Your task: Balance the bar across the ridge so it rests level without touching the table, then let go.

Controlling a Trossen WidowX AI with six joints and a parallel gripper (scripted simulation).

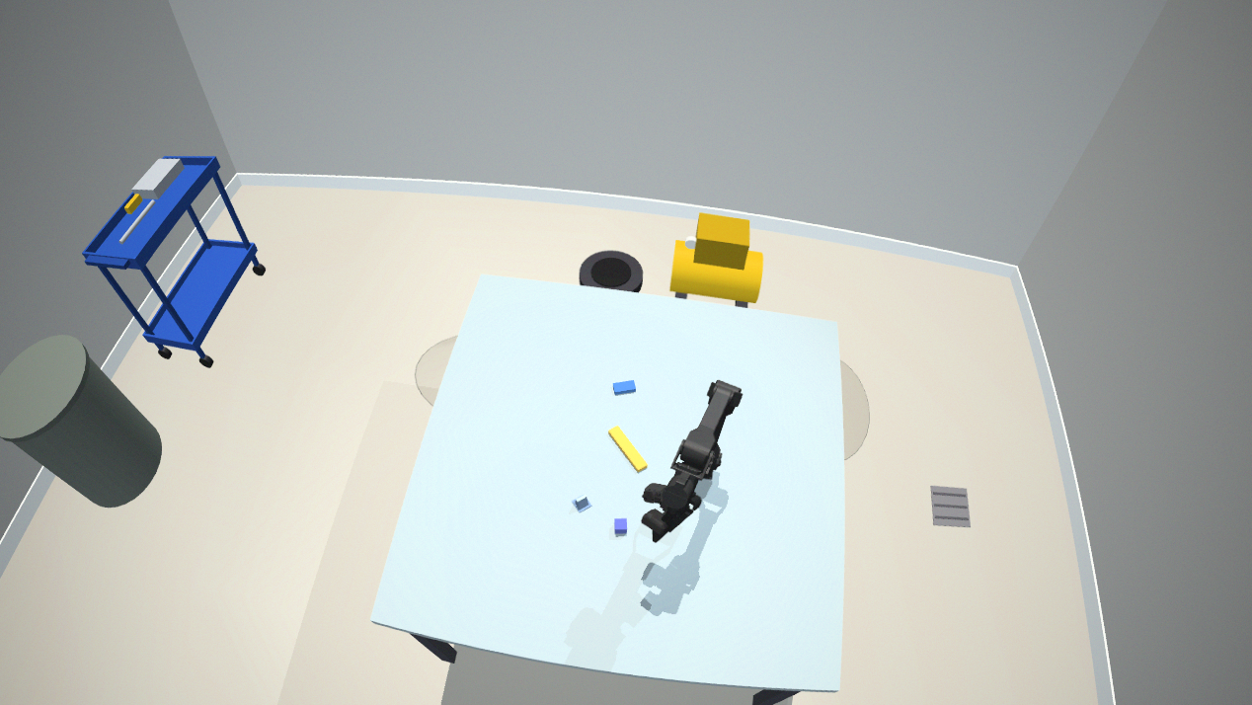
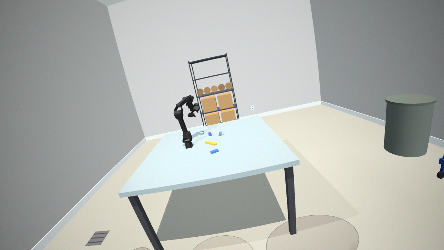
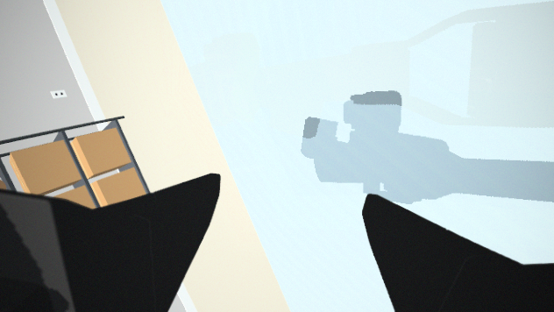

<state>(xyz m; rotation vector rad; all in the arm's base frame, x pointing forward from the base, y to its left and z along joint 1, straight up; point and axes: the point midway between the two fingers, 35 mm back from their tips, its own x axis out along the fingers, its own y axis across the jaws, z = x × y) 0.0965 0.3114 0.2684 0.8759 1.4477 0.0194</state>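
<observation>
Right now the yellow bar is 360 mm to the right of my gripper tip, 230 mm below it and 120 mm ahead of it. From my gripper tip the other things lie so: cube 220 mm below, 110 mm ahead, 100 mm to the right.
</observation>
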